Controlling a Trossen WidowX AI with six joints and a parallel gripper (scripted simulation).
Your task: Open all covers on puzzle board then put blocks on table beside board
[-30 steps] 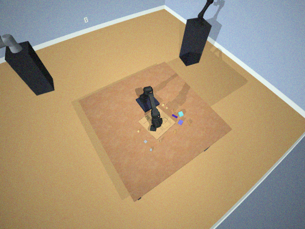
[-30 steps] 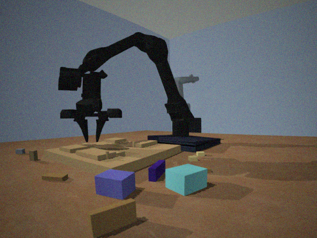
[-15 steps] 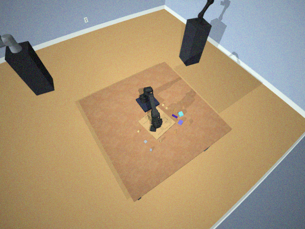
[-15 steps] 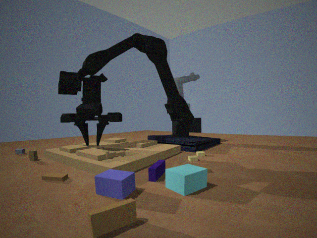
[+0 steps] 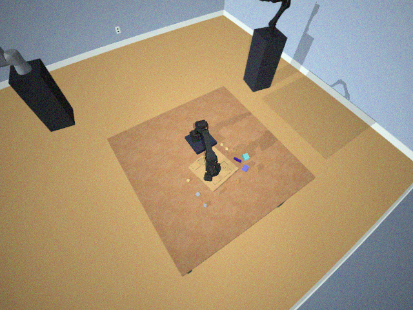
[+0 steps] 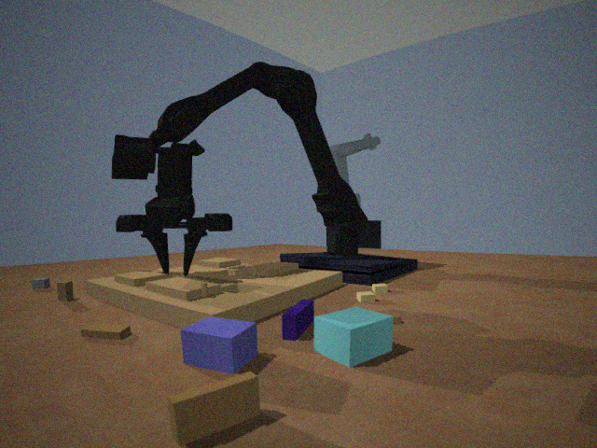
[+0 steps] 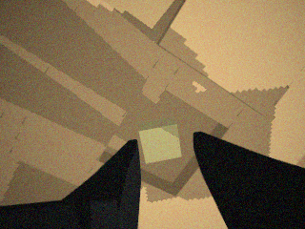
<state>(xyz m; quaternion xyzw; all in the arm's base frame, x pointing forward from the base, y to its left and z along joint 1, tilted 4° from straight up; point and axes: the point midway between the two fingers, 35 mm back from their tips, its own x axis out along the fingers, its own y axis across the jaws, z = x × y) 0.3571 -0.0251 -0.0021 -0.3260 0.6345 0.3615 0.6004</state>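
Now: the tan puzzle board 40 mm to the left of my gripper tip and 40 mm behind it. The rest, counted from my gripper tip: small grey block: 220 mm ahead, 130 mm to the right, 10 mm below; then dark purple block: 280 mm to the left, 40 mm behind, 10 mm below; then cyan block: 360 mm to the left, 40 mm behind, 10 mm below.
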